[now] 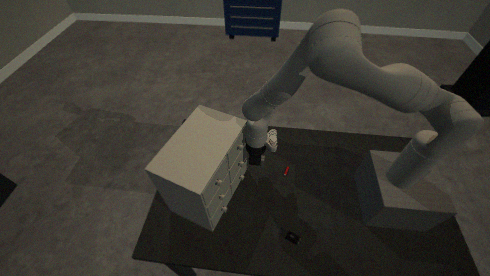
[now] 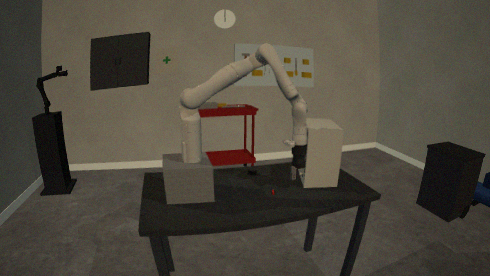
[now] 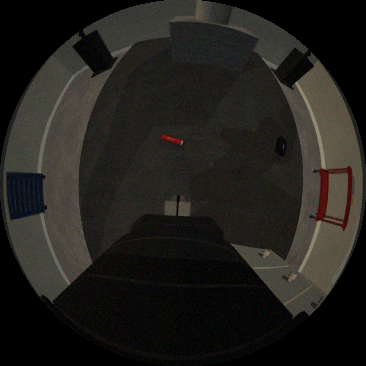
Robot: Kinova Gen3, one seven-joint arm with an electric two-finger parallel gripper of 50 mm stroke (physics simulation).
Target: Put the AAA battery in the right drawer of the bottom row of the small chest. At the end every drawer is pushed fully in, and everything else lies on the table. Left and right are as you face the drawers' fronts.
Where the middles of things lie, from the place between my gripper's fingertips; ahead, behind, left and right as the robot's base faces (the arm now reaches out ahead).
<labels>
I see my gripper 200 mm short of the small chest (image 1: 181, 170), 80 mm to the right of it and 100 mm below it.
</labels>
